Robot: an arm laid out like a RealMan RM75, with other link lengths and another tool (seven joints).
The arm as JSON. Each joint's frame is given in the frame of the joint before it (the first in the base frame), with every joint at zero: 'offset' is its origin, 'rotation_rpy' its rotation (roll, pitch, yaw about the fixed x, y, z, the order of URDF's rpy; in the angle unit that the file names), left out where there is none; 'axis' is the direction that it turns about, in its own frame. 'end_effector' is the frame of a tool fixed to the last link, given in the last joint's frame.
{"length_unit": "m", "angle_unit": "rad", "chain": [
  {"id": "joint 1", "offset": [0.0, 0.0, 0.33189], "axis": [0.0, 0.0, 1.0]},
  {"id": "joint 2", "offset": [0.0, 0.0, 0.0], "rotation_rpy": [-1.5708, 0.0, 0.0], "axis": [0.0, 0.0, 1.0]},
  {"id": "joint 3", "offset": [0.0, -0.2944, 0.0], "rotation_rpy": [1.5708, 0.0, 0.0], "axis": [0.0, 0.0, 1.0]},
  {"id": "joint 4", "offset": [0.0, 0.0, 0.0], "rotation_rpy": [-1.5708, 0.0, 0.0], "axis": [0.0, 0.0, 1.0]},
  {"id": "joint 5", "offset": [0.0, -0.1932, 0.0], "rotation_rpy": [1.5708, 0.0, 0.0], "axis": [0.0, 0.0, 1.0]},
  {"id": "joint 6", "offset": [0.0, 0.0, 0.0], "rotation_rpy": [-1.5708, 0.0, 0.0], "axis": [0.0, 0.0, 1.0]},
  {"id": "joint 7", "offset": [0.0, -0.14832, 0.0], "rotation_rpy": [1.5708, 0.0, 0.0], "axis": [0.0, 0.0, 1.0]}
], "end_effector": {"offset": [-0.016, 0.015, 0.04], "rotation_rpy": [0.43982, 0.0, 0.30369]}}
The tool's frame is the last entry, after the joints.
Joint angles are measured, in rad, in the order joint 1, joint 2, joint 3, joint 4, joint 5, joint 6, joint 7. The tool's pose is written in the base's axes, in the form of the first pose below.
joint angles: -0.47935, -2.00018, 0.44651, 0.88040, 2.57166, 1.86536, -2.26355
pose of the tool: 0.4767 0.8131 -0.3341; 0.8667 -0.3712 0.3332; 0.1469 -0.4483 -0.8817; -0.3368 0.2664 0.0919
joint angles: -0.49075, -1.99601, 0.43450, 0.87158, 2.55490, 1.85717, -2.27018
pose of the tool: 0.4755 0.8194 -0.3200; 0.8623 -0.3622 0.3538; 0.1740 -0.4442 -0.8789; -0.3331 0.2736 0.0936
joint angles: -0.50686, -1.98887, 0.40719, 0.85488, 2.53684, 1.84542, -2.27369
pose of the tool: 0.4708 0.8299 -0.2993; 0.8554 -0.3464 0.3850; 0.2158 -0.4373 -0.8731; -0.3288 0.2832 0.0966
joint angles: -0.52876, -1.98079, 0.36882, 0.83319, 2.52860, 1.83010, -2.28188
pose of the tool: 0.4571 0.8436 -0.2817; 0.8507 -0.3223 0.4153; 0.2596 -0.4295 -0.8650; -0.3243 0.2945 0.1001
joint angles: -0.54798, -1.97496, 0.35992, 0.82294, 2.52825, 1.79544, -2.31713
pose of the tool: 0.4331 0.8506 -0.2982; 0.8564 -0.2853 0.4302; 0.2809 -0.4417 -0.8520; -0.3228 0.3065 0.1020
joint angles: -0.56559, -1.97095, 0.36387, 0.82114, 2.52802, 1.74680, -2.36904
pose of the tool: 0.4016 0.8538 -0.3312; 0.8648 -0.2346 0.4439; 0.3013 -0.4647 -0.8326; -0.3226 0.3202 0.1040
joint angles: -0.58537, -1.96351, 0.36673, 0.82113, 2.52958, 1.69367, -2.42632
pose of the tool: 0.3680 0.8536 -0.3687; 0.8699 -0.1759 0.4608; 0.3285 -0.4903 -0.8073; -0.3228 0.3359 0.1085
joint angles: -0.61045, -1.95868, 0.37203, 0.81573, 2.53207, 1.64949, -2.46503
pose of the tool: 0.3542 0.8495 -0.3909; 0.8680 -0.1431 0.4755; 0.3480 -0.5077 -0.7881; -0.3195 0.3507 0.1107
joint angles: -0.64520, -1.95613, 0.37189, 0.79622, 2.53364, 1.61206, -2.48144
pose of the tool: 0.3590 0.8472 -0.3916; 0.8600 -0.1372 0.4916; 0.3628 -0.5133 -0.7778; -0.3113 0.3657 0.1095
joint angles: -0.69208, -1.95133, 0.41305, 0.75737, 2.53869, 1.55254, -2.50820
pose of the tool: 0.3768 0.8320 -0.4071; 0.8585 -0.1487 0.4907; 0.3477 -0.5344 -0.7704; -0.3006 0.3833 0.1024
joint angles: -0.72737, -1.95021, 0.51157, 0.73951, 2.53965, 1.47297, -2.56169
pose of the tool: 0.4018 0.7933 -0.4574; 0.8607 -0.1567 0.4844; 0.3126 -0.5883 -0.7458; -0.2935 0.3996 0.0937
